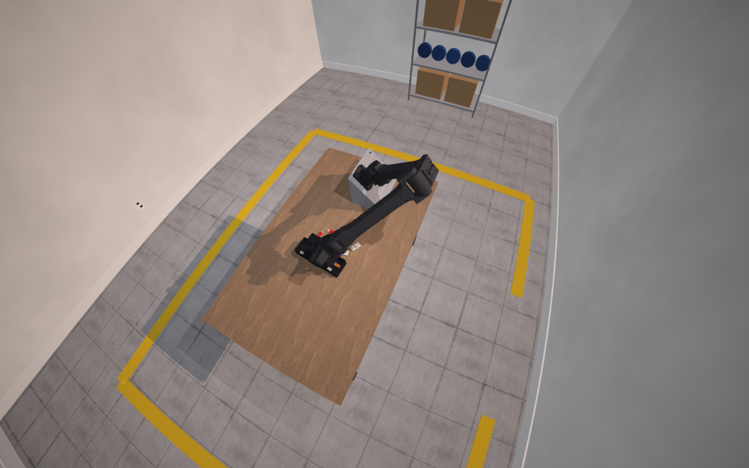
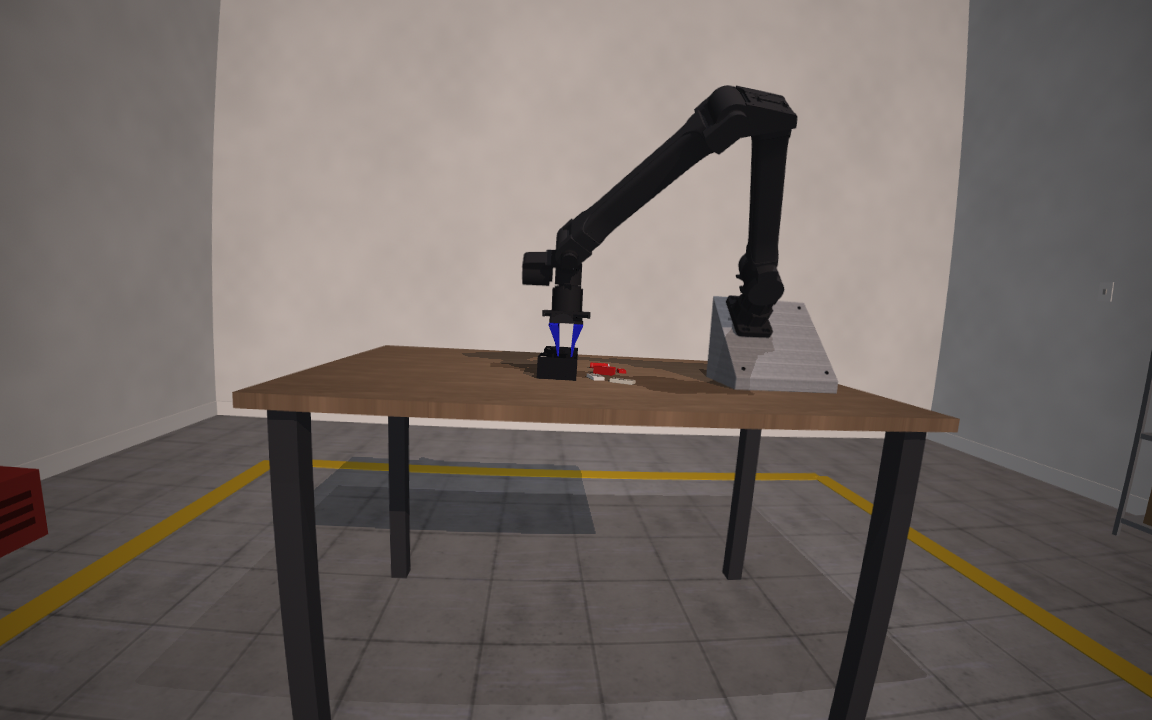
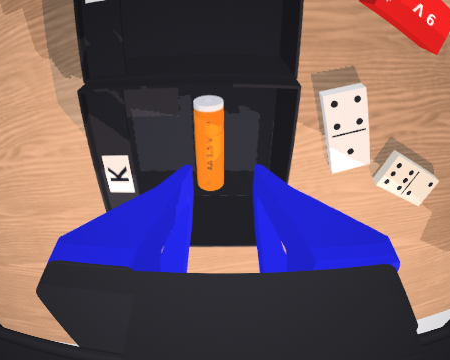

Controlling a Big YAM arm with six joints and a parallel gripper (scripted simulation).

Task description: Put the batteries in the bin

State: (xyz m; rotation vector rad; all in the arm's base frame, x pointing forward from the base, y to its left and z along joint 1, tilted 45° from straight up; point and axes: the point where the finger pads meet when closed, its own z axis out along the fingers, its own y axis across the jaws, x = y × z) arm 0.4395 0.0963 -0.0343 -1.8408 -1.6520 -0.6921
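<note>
My gripper is now 10 mm short of the orange cylindrical battery and 40 mm above it. From my hand the other things lie so: black bin: 80 mm to the right, 30 mm below; red nine-volt battery: 90 mm behind, 70 mm to the right, 40 mm below; red USB stick: 150 mm behind, 110 mm to the right, 50 mm below.
</note>
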